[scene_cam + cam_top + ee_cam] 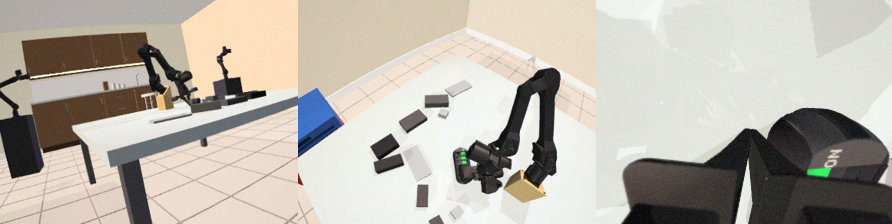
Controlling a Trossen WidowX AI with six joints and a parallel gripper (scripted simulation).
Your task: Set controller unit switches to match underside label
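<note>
My gripper tip is now 6 cm past the pale block, 15 cm to the right of it and 1 cm below it. Also, from my gripper tip: pale plate 21 cm ahead, 14 cm to the left.
</note>
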